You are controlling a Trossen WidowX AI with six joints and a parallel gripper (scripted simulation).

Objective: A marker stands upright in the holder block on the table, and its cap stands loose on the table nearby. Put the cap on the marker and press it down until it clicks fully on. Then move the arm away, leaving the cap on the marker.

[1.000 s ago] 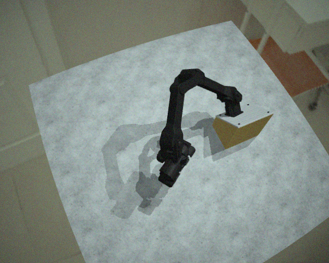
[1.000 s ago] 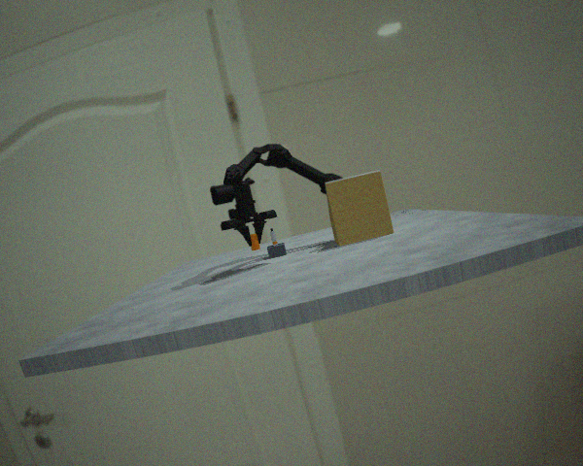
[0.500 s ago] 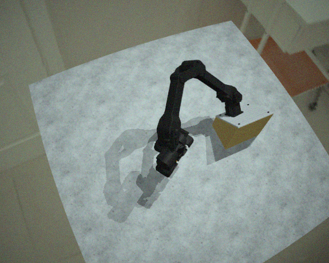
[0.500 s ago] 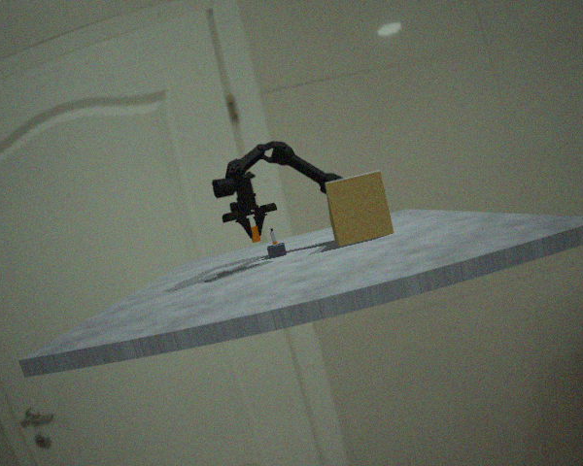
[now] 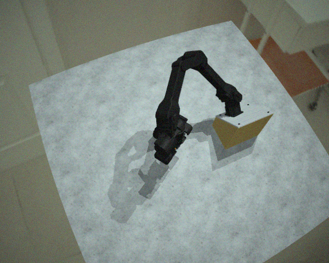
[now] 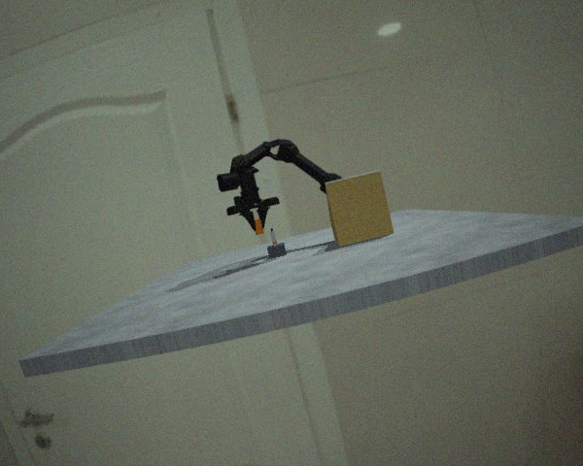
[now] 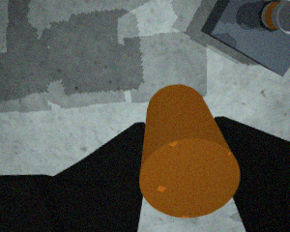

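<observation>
Now: the grey holder block 10 cm below my gripper tip, 7 cm to the right of it and 5 cm behind it. Also, from my gripper tip: orange cap 1 cm above.
</observation>
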